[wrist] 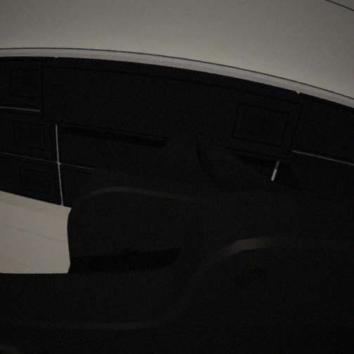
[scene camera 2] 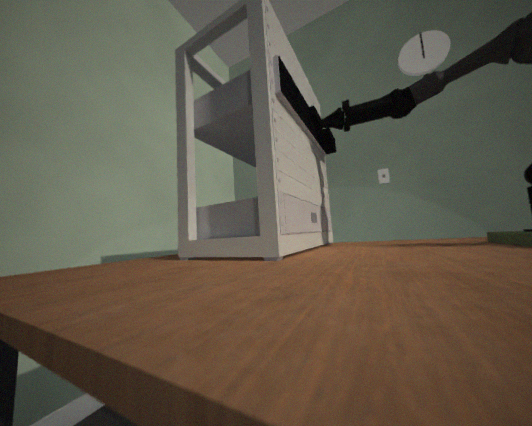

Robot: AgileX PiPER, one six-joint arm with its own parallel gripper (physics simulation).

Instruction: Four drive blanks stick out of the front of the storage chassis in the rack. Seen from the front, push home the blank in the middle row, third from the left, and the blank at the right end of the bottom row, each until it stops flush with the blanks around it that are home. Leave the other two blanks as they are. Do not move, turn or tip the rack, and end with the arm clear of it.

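Observation:
The white rack [scene camera 2: 268, 150] stands upright on the table and holds the black storage chassis [scene camera 2: 295, 95]. A dark piece [scene camera 2: 313, 110] sticks out of its front near my gripper. My gripper [scene camera 2: 325, 124] [wrist: 187, 153] looks shut and empty, its tips at the chassis front toward the far end. In the wrist view a wide top-row blank [wrist: 140, 97] stands out above the tips. The tips overlap a middle-row blank [wrist: 105, 148] below it; whether they touch it, and its column, I cannot tell. My gripper's body hides most of the lower rows. The bottom row's right-end blank cannot be made out.
Light panels [scene camera 2: 300, 165] fill the rack front below the chassis. The wooden table [scene camera 2: 350, 310] extends in front, with a green block or mat [scene camera 2: 507, 238] at the right edge. A round clock [scene camera 2: 424, 52] and a wall plate [scene camera 2: 383, 176] are on the wall behind.

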